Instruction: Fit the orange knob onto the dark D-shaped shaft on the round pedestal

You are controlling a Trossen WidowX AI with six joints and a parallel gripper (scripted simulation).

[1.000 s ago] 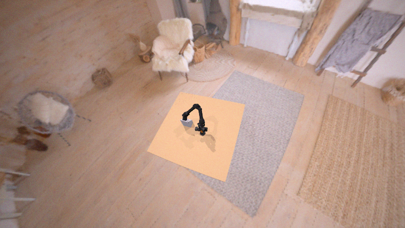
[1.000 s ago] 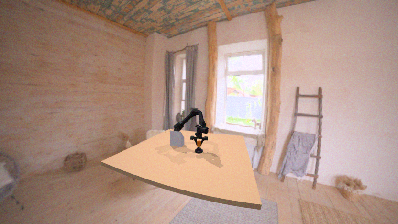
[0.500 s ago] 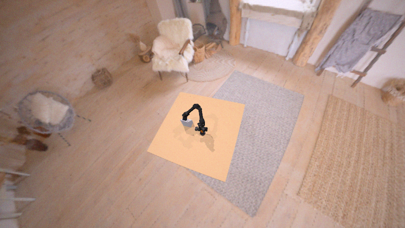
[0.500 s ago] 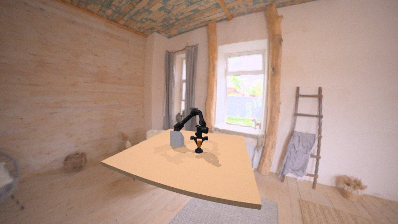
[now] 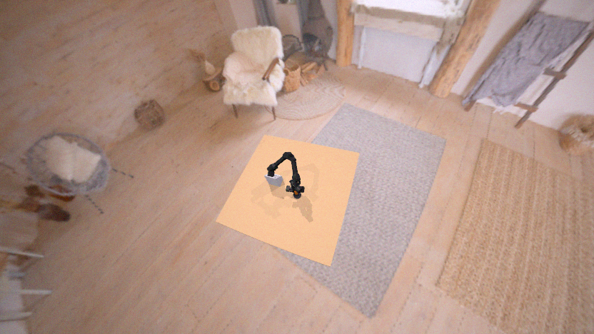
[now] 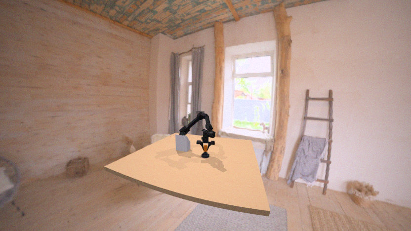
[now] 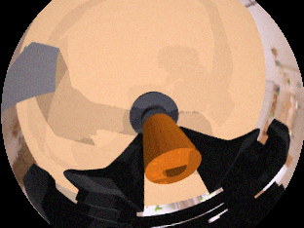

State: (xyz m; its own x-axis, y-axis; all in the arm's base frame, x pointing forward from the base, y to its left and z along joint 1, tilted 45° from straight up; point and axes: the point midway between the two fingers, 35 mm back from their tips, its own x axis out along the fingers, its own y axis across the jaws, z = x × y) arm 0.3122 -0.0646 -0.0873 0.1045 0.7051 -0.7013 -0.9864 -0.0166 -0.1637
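The orange knob is 20 mm above my gripper tip. Also, from my gripper tip: dark round pedestal 40 mm below.
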